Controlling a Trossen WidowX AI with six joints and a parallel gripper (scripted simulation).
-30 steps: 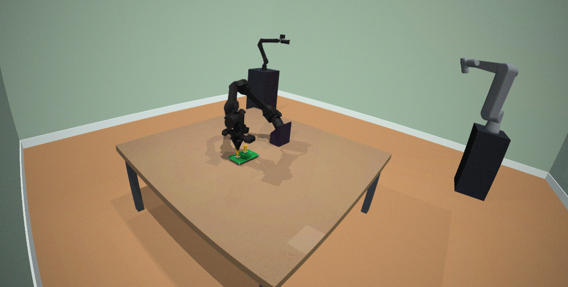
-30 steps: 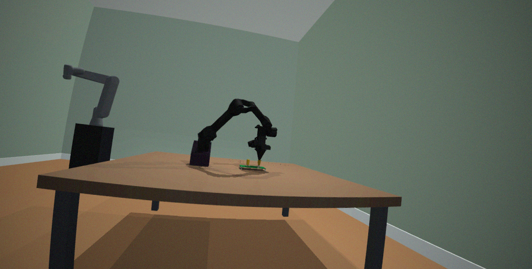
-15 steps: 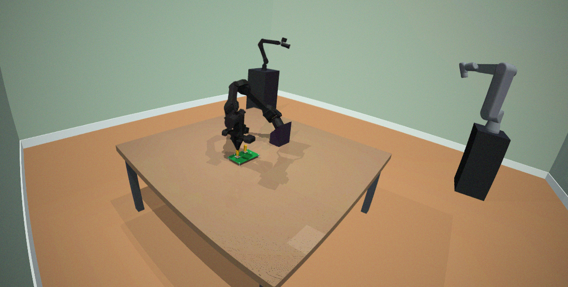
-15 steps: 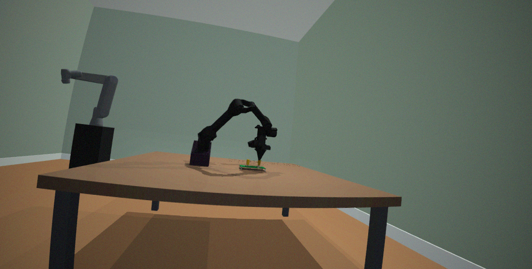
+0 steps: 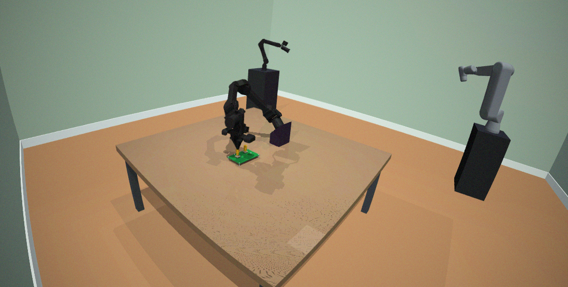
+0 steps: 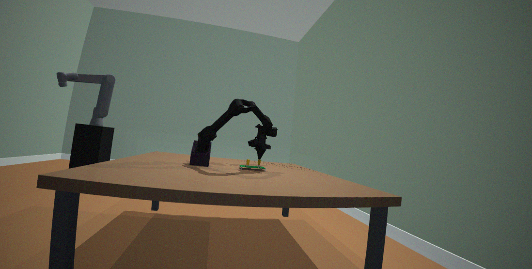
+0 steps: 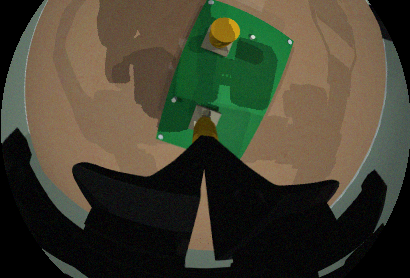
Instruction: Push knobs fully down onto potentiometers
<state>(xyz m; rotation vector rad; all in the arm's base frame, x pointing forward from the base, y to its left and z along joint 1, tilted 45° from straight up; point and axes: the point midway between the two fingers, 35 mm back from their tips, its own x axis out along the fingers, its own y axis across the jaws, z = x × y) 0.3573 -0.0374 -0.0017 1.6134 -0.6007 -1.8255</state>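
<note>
Now: gripper tip 20 mm above the knob.
</note>
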